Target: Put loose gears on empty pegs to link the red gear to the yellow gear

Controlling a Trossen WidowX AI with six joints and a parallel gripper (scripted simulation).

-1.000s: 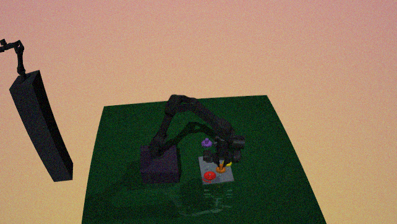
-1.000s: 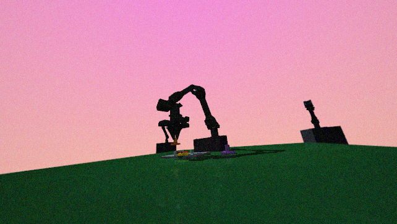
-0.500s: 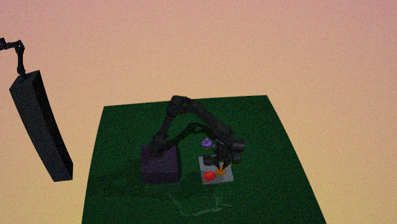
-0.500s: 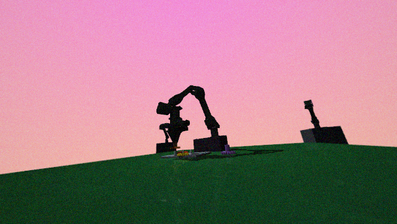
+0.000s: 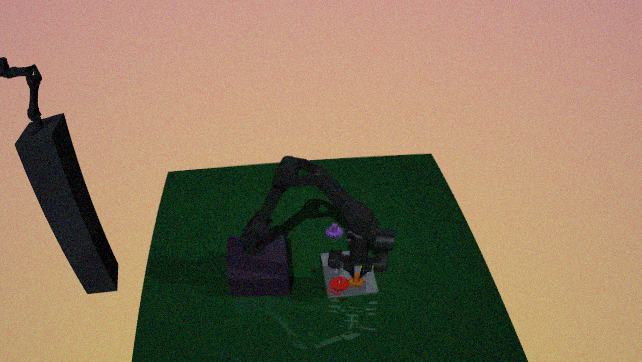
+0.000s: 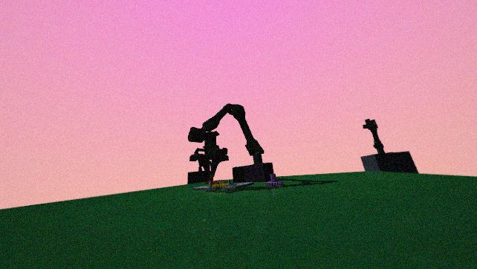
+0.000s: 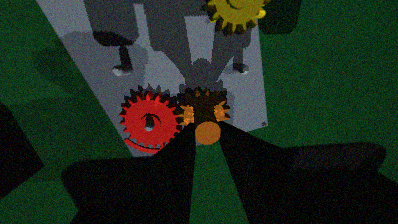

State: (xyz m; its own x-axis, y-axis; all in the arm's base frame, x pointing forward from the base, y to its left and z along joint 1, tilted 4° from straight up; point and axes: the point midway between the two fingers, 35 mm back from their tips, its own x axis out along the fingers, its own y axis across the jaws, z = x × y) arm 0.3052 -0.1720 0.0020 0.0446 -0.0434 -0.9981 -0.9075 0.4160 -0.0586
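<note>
Right now the red gear is 50 mm behind my gripper tip, 20 mm to the left of it and 30 mm below it. Round my gripper tip: orange gear 10 mm below; then yellow gear 70 mm ahead, 80 mm to the left, 30 mm below; then purple gear 10 mm ahead, 280 mm to the left, 30 mm below.
</note>
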